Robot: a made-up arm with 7 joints.
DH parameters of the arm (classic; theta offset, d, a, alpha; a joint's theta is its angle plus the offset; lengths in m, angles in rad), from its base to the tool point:
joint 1: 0 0.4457 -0.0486 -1.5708
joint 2: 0 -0.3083 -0.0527 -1.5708
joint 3: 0 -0.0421 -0.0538 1.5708
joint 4: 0 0.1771 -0.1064 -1.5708
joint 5: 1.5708 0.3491 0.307 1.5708
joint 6: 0 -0.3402 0.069 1.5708
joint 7: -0.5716 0 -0.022 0
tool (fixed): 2.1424 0.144 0 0
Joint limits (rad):
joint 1: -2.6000..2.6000
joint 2: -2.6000..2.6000
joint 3: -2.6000..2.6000
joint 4: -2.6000..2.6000
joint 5: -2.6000..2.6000
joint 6: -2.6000..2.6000
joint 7: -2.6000..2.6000
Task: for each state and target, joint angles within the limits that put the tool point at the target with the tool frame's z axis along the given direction. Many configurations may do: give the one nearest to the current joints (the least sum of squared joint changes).
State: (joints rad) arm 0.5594 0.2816 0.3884 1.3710 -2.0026 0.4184 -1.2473
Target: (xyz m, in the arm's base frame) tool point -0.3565 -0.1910 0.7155 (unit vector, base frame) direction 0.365 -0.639 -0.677
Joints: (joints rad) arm -0.1006 1.0077 0.6229 1.9612 -1.6220 -0.3908 -1.2003
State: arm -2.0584 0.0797 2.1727 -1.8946 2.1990 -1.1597 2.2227
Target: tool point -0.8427 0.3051 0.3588 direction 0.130 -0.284 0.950
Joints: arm -2.0831 0.2615 2.2371 -1.8917 1.7846 -1.7274 2.2180
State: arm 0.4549 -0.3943 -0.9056 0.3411 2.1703 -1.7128 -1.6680
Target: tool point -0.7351 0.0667 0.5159 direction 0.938 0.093 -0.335
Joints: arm -0.3457 0.2019 -0.9107 0.6180 2.0942 -1.1842 -1.6834
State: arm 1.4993 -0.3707 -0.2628 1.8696 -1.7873 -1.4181 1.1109
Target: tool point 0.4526 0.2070 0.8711 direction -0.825 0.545 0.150
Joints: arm 2.1594 0.5447 0.1439 2.3761 -1.0699 -1.5607 1.0653
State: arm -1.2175 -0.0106 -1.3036 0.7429 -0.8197 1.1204 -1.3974
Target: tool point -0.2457 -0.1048 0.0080 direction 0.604 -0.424 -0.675
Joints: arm -1.9570 -0.2735 -1.7245 0.1917 -1.4666 2.1480 -1.2522
